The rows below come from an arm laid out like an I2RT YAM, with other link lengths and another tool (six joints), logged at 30 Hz.
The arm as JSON. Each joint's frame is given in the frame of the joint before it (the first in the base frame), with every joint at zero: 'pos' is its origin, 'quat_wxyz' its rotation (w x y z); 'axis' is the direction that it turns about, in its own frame. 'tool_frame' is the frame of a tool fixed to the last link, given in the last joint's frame.
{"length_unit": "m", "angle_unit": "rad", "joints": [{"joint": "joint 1", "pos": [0.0, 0.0, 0.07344], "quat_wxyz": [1.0, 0.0, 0.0, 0.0], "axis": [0.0, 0.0, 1.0]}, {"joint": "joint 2", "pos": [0.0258, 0.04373, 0.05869], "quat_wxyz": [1.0, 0.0, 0.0, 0.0], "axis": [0.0, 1.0, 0.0]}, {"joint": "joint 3", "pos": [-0.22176, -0.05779, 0.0], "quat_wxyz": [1.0, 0.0, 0.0, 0.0], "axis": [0.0, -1.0, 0.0]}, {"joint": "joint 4", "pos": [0.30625, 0.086, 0.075], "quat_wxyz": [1.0, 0.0, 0.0, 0.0], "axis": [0.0, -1.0, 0.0]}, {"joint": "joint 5", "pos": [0.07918, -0.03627, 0.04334], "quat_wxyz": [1.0, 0.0, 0.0, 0.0], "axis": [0.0, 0.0, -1.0]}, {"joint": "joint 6", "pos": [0.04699, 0.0, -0.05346], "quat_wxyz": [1.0, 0.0, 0.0, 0.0], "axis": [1.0, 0.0, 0.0]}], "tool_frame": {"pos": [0.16, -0.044, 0.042], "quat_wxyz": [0.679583, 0.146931, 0.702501, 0.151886]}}
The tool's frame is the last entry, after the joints.
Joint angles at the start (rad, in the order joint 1, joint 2, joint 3, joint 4, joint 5, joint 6):
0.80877, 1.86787, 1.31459, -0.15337, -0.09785, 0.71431
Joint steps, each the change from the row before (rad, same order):
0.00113, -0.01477, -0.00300, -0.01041, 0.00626, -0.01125
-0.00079, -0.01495, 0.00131, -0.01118, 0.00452, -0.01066
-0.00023, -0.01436, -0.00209, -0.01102, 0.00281, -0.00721
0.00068, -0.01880, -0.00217, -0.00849, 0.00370, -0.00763
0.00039, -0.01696, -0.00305, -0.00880, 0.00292, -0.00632
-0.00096, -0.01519, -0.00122, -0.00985, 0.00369, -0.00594
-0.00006, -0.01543, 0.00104, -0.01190, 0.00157, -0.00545
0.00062, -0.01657, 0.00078, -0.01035, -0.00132, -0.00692
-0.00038, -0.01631, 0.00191, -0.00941, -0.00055, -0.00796
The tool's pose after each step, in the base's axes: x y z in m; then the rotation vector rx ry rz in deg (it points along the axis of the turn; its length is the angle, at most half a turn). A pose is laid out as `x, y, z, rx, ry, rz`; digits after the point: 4 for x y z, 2 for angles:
0.4221, 0.4348, 0.0580, 19.18, 145.36, 59.81
0.4227, 0.4335, 0.0655, 18.52, 144.89, 59.56
0.4222, 0.4318, 0.0708, 18.08, 144.70, 59.30
0.4217, 0.4309, 0.0791, 17.49, 144.14, 59.34
0.4210, 0.4296, 0.0857, 17.04, 143.75, 59.30
0.4210, 0.4277, 0.0920, 16.74, 143.37, 59.14
0.4204, 0.4265, 0.0990, 16.35, 143.06, 59.15
0.4192, 0.4264, 0.1069, 15.69, 142.70, 59.40
0.4188, 0.4259, 0.1155, 15.03, 142.18, 59.64

